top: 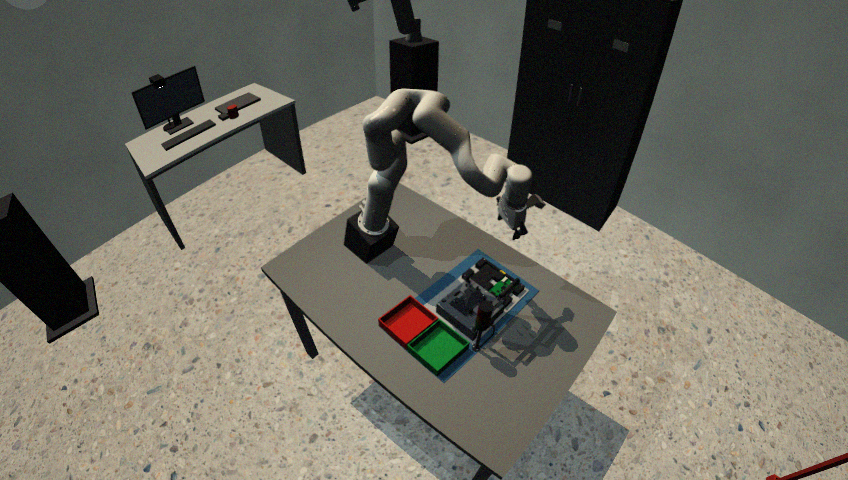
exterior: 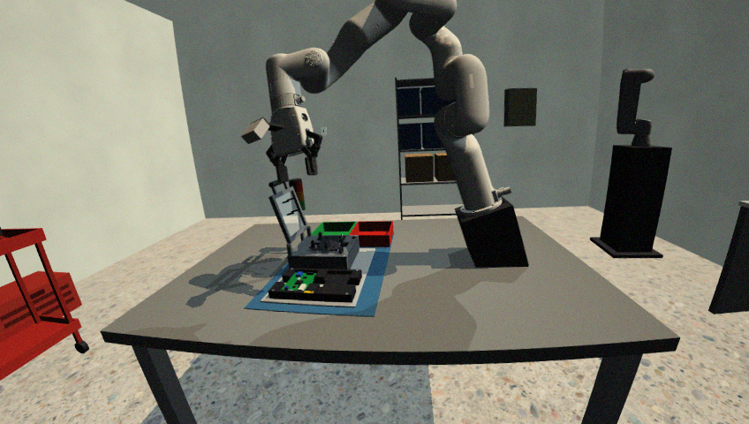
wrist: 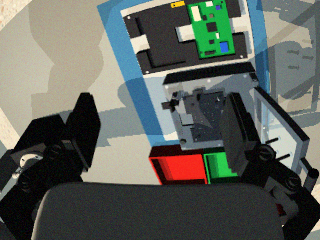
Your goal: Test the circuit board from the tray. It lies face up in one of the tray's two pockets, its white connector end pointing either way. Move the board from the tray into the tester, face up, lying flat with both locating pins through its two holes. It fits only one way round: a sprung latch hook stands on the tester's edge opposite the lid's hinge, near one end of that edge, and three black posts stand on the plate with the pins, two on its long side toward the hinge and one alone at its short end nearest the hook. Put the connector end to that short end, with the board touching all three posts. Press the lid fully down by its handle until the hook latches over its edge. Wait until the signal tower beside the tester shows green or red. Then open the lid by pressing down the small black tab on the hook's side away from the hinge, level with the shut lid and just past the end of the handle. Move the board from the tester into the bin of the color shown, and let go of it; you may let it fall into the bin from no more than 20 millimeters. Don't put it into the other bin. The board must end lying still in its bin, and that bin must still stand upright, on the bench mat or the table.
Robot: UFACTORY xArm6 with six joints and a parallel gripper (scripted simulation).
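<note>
My hand is 29 cm above the green circuit board, 4 cm short of it and 1 cm to the left of it. The rest, counted from my hand: tester lid (17 cm to the right, 13 cm below, 13 cm ahead); tester plate (24 cm below, 17 cm to the right, 2 cm ahead); black latch hook (22 cm below, 13 cm to the right, 6 cm behind).
</note>
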